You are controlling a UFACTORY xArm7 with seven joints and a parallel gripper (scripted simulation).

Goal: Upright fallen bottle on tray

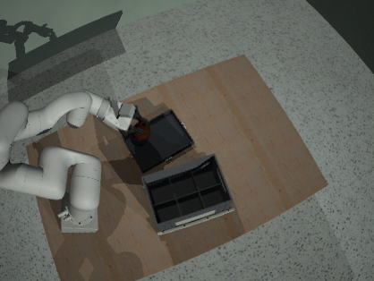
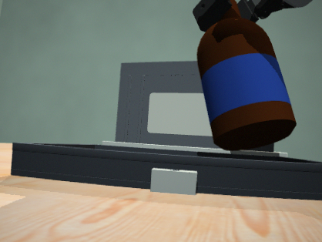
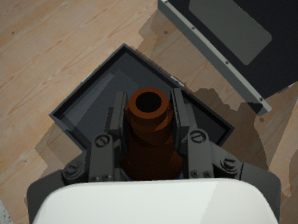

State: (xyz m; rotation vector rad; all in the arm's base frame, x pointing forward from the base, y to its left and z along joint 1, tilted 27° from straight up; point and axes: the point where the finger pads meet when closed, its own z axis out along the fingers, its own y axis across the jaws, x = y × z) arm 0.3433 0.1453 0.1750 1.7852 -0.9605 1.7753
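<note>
The bottle lies 10 mm behind my hand, 10 mm to the left of it and 50 mm below it. The rest, counted from my hand: dark crate 20 mm behind, 300 mm to the right, 80 mm below; tray 40 mm ahead, 10 mm to the right, 160 mm below.
</note>
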